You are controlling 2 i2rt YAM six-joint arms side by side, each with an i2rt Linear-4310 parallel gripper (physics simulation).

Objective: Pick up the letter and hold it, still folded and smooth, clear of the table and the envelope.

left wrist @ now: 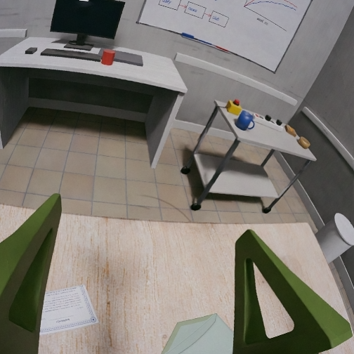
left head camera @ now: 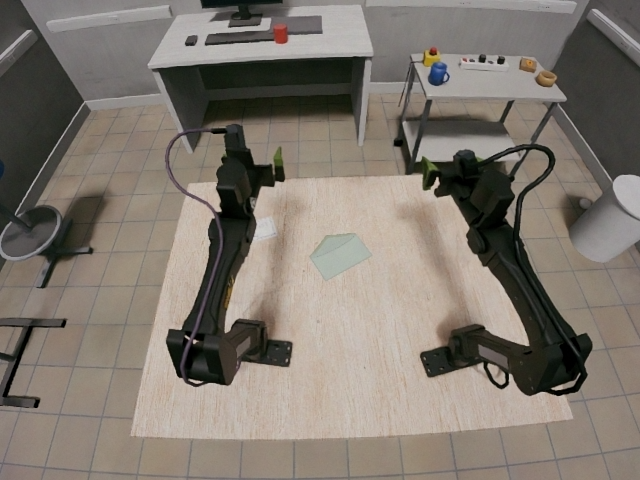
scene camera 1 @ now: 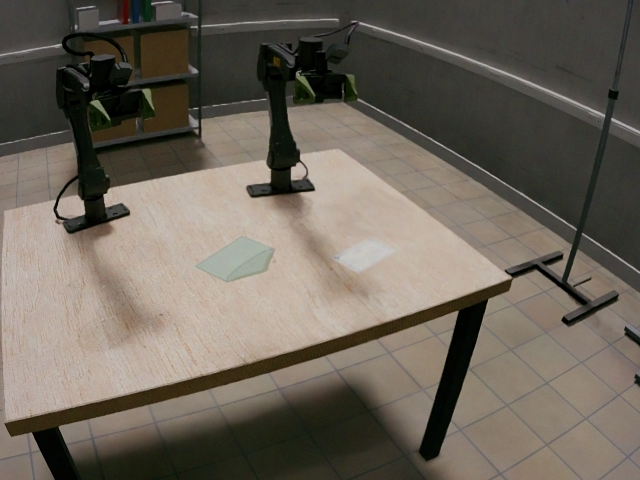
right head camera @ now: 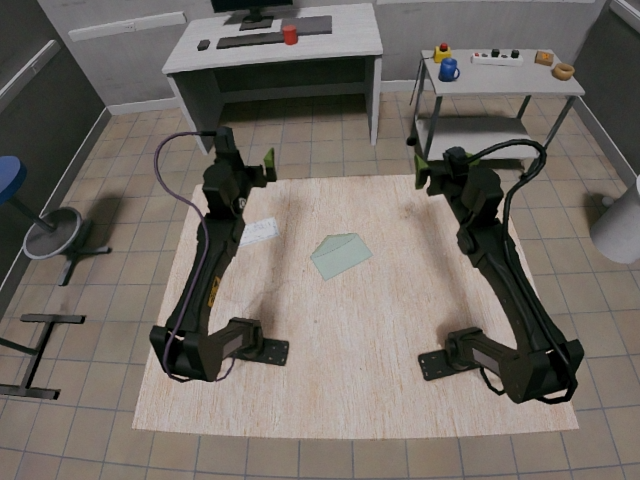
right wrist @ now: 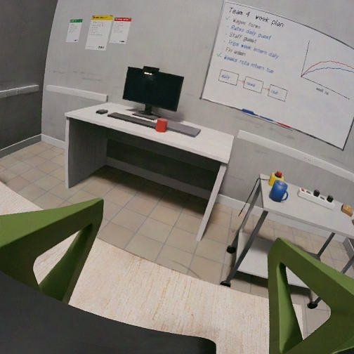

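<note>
The letter (left head camera: 266, 229) (right head camera: 262, 231) (scene camera 1: 364, 254) (left wrist: 69, 309) is a white printed sheet lying flat on the table (left head camera: 356, 387) (scene camera 1: 206, 320). The left arm partly covers it in both head views. The pale green envelope (left head camera: 341, 258) (right head camera: 342, 258) (scene camera 1: 232, 260) (left wrist: 202, 336) lies flat, apart from the letter, with its flap open. My left gripper (left head camera: 252, 161) (right head camera: 243, 161) (scene camera 1: 327, 88) (left wrist: 157, 222) is open and empty, high above the table. My right gripper (left head camera: 453, 166) (right head camera: 446, 165) (scene camera 1: 124, 109) (right wrist: 191, 230) is open and empty, also high up. The letter does not show in the right wrist view.
A desk (left head camera: 330, 49) (right wrist: 225, 147) with a monitor and a red cup (left head camera: 280, 34) (right wrist: 161, 125) stands beyond the table. A cart (left head camera: 465, 91) (left wrist: 270, 142) with a blue mug (left head camera: 438, 73) (left wrist: 244, 120) stands at its right. A bin (left head camera: 604, 227) stands at the far right.
</note>
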